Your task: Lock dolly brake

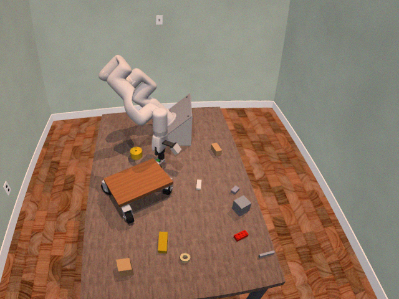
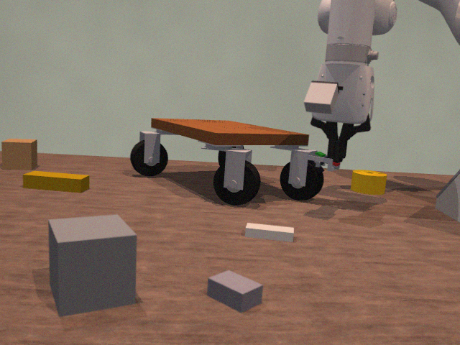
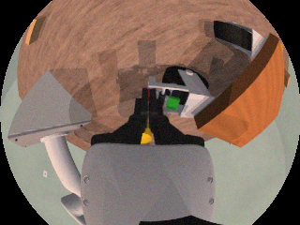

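Right now my hand is 1 cm short of the brake pedal, 1 cm to the left of it and 2 cm above it. From my hand the other things lie so: grey cube: 32 cm ahead, 39 cm to the left, 7 cm below; yellow cylinder: 12 cm behind, 16 cm to the right, 8 cm below; white bar: 13 cm ahead, 20 cm to the left, 10 cm below.
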